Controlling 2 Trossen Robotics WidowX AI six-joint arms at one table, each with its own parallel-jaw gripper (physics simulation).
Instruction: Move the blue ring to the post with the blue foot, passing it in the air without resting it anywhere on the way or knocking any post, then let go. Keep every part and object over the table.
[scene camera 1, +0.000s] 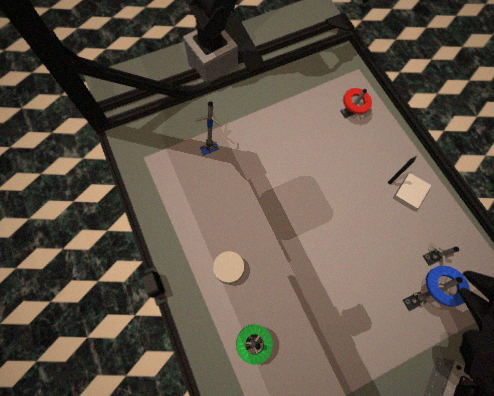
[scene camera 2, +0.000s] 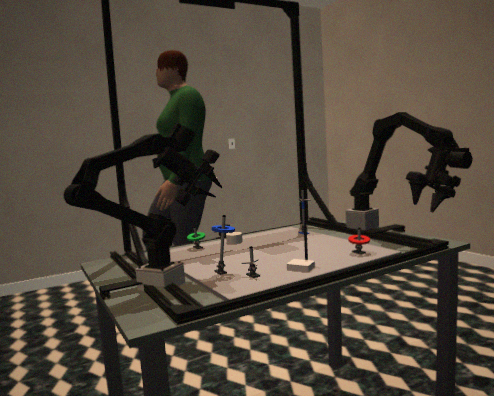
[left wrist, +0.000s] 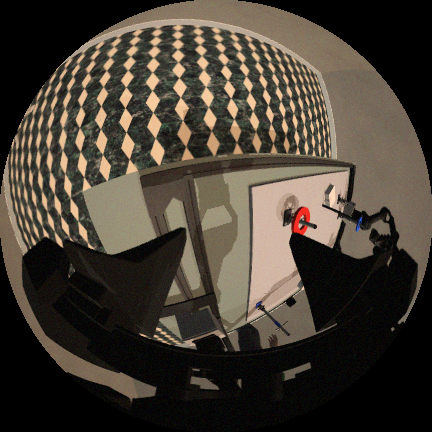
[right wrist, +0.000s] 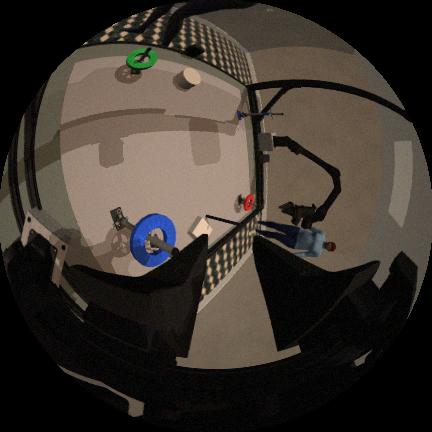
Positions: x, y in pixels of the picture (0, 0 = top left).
Labels:
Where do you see my left gripper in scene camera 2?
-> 423, 208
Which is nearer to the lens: the pale square block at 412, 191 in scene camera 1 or the cream disc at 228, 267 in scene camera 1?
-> The cream disc.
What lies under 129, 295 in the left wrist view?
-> My left gripper.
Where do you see my right gripper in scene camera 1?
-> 463, 280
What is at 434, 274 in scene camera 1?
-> A blue ring.

